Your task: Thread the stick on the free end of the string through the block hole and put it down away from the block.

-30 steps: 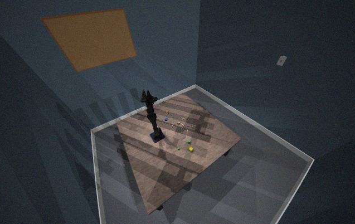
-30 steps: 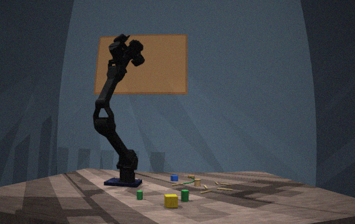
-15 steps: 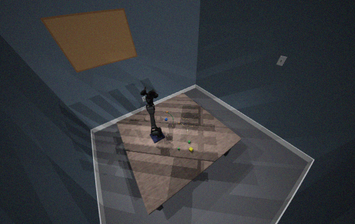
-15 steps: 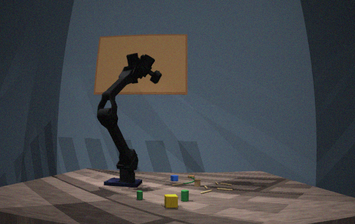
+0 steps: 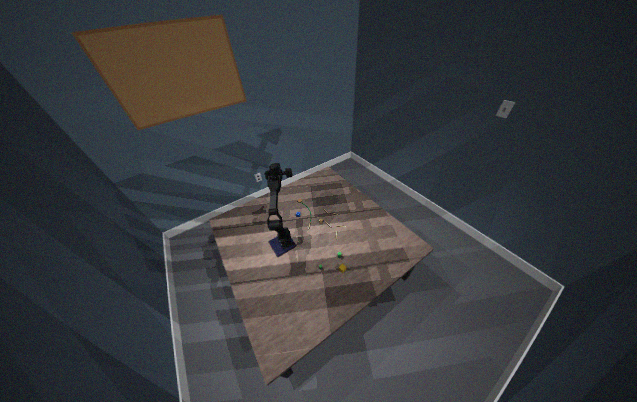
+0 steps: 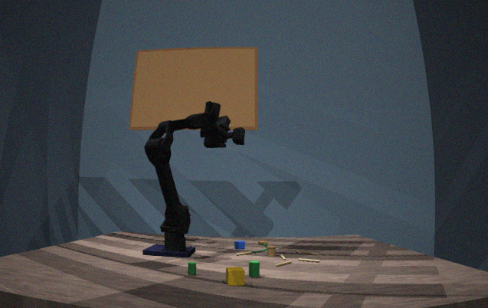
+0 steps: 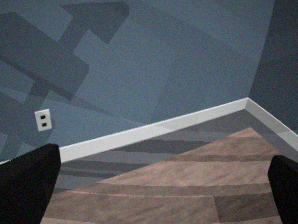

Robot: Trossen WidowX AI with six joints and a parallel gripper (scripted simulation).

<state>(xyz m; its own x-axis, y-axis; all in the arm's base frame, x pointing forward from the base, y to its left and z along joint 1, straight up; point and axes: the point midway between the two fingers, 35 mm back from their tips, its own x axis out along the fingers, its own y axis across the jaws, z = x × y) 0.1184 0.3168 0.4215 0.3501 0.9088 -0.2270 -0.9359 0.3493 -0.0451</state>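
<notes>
Now: gripper tip 42 cm above the blue block, 10 cm to the left of it and 5 cm short of it. From my gripper tip the other things lie so: thin wooden stick (43 cm below, 23 cm to the right, 10 cm ahead); tan wooden cylinder (41 cm below, 26 cm to the right, 19 cm ahead); round wooden button (42 cm below, 12 cm ahead, 6 cm to the left).
</notes>
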